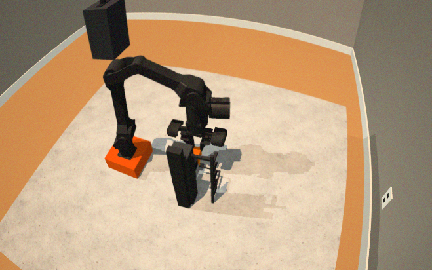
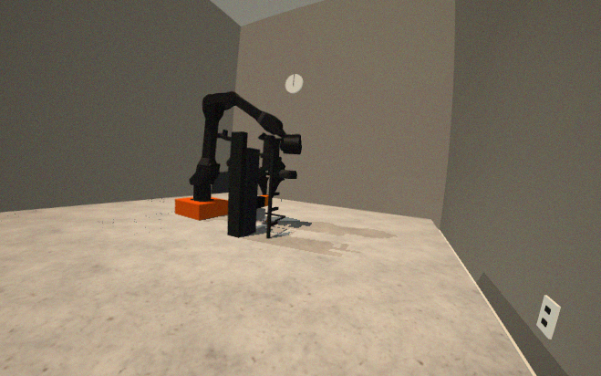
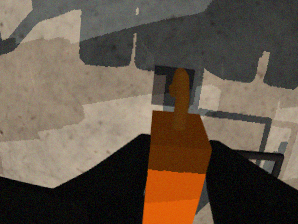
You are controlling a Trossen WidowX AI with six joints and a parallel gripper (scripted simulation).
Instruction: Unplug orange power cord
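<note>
My gripper tip is 4 cm to the left of the orange plug.
</note>
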